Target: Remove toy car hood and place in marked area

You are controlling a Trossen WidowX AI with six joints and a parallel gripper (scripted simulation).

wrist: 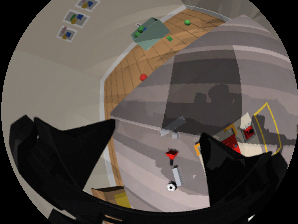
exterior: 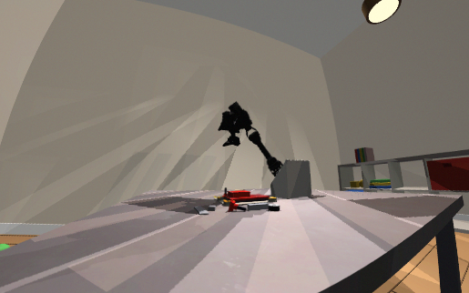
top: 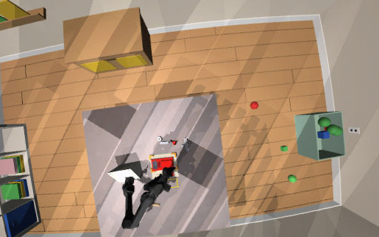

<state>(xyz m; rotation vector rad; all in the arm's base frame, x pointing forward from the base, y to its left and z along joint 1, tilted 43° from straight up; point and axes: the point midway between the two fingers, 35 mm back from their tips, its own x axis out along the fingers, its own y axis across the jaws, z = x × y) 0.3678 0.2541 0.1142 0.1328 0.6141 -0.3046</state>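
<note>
My gripper tip is 260 mm above the hood, 100 mm past it and 40 mm to the left of it.
</note>
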